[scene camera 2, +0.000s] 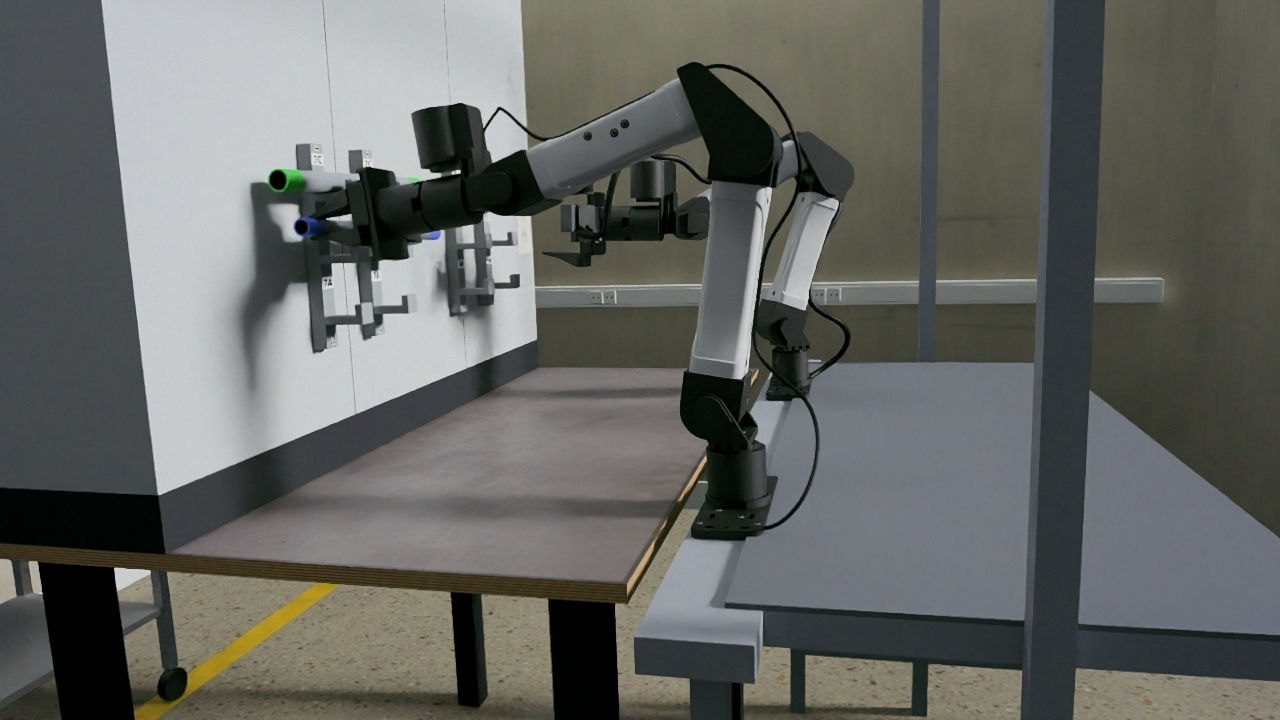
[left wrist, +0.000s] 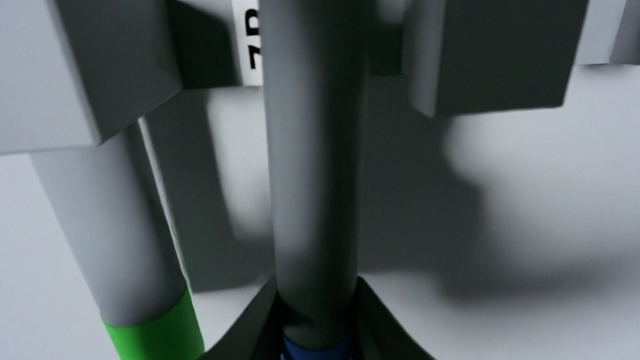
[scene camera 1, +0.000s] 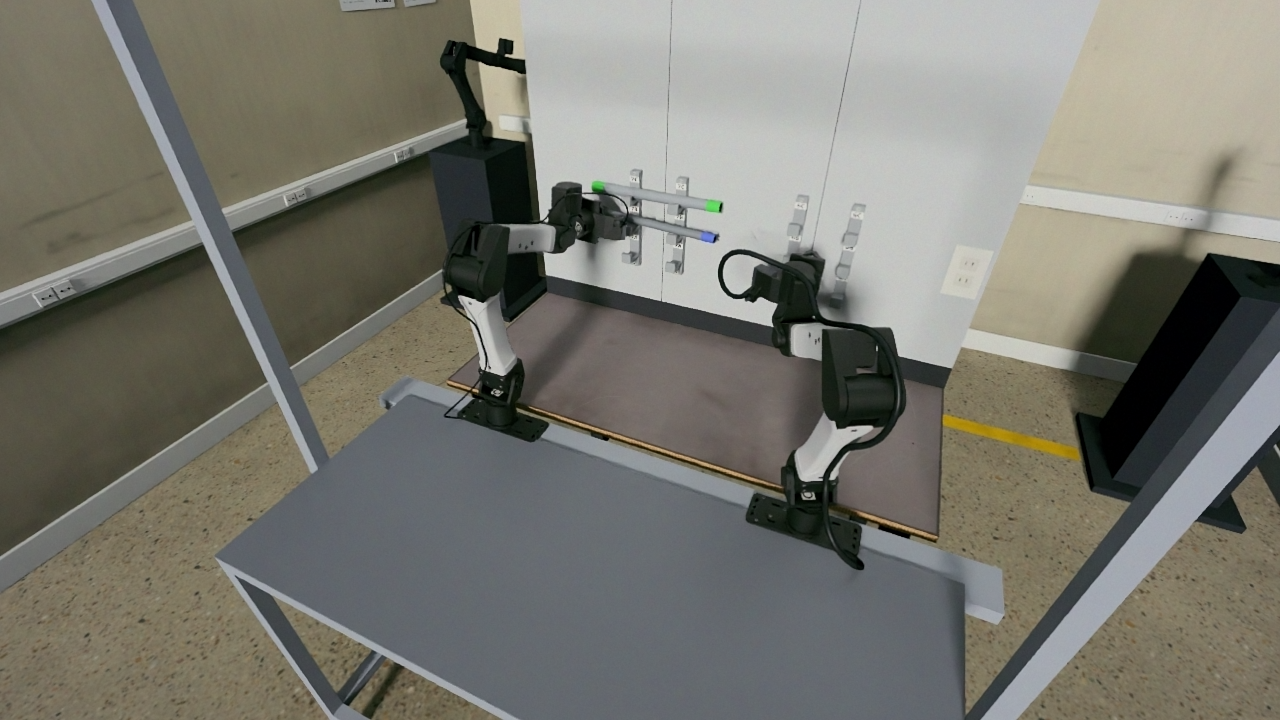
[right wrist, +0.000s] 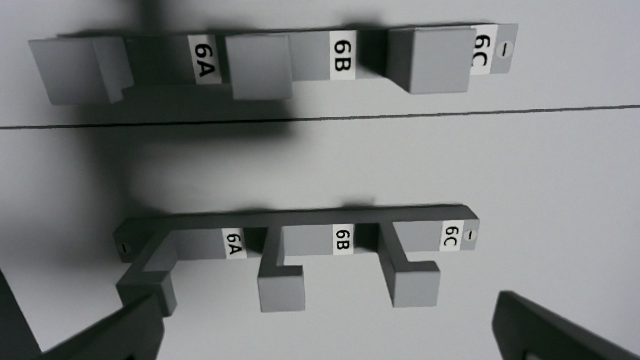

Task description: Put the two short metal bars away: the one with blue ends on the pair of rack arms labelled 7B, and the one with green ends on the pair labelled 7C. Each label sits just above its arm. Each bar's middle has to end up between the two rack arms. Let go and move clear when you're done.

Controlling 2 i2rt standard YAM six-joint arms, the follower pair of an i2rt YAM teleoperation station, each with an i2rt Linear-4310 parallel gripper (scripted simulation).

my left gripper: scene camera 2; left wrist; scene camera 1 604, 211; not seen in the right wrist view (out of frame)
blue-ended bar: scene camera 2; left wrist; scene camera 1 703, 236; not seen in the right wrist view (out of frame)
same spot on blue-ended bar: [left wrist: 315, 68] = [scene camera 2: 353, 227]
same spot on my left gripper: [left wrist: 259, 323] = [scene camera 2: 339, 216]
